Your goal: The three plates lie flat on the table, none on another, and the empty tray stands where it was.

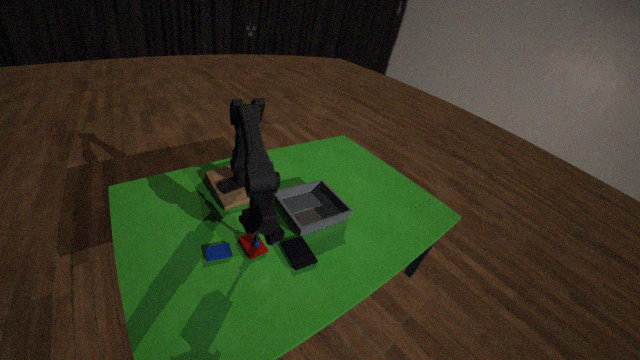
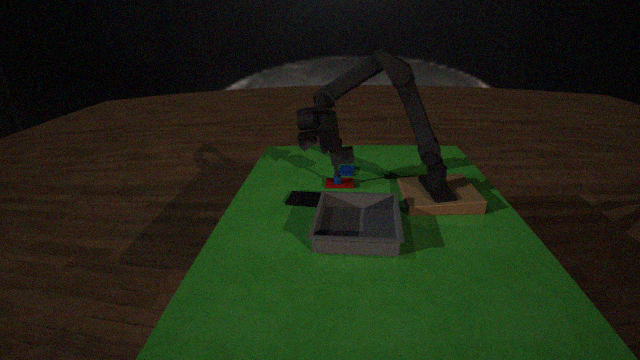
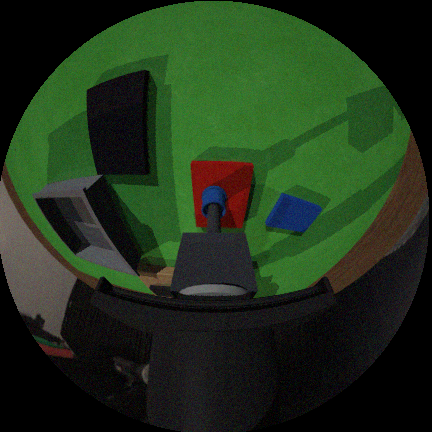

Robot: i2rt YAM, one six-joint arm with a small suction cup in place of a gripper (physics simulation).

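Seen in the pictures: hand at its tool point: (image 1: 256,244) (image 2: 338,183) (image 3: 213,195); arm's base at its link origin: (image 1: 241,181) (image 2: 436,188).
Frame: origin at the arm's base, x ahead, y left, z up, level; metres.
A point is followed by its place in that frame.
Observation:
Three plates lie flat and apart on the green mat (image 1: 380,201) {x 0.403, y 0.489, z -0.029 m} (image 2: 358,304) {x 0.302, y 0.448, z -0.029 m} (image 3: 250,80) {x 0.440, y -0.160, z -0.029 m}. They are a red plate (image 1: 246,244) {x 0.297, y -0.145, z -0.019 m} (image 2: 347,183) {x 0.280, y -0.106, z -0.019 m} (image 3: 238,177) {x 0.336, y -0.145, z -0.019 m}, a blue plate (image 1: 218,251) {x 0.275, y -0.238, z -0.019 m} (image 2: 346,170) {x 0.274, y -0.223, z -0.020 m} (image 3: 292,212) {x 0.282, y -0.227, z -0.020 m} and a black plate (image 1: 298,253) {x 0.423, y -0.020, z -0.019 m} (image 2: 303,198) {x 0.428, y -0.007, z -0.020 m} (image 3: 118,123) {x 0.418, y -0.024, z -0.020 m}. The grey tray (image 1: 313,228) {x 0.370, y 0.092, z -0.007 m} (image 2: 356,247) {x 0.290, y 0.281, z -0.008 m} (image 3: 64,187) {x 0.374, y 0.117, z -0.001 m} stands empty beside the black plate. My suction cup (image 1: 256,242) (image 2: 337,180) (image 3: 213,197) points straight down at the red plate's middle, on it or just above it, and the plate rests on the mat.
The arm's wooden base block (image 1: 230,201) {x 0.083, y -0.093, z -0.011 m} (image 2: 447,208) {x 0.003, y 0.119, z -0.007 m} stands on the mat behind the tray. The mat's edges drop to a dark wooden floor (image 1: 492,178) all round.

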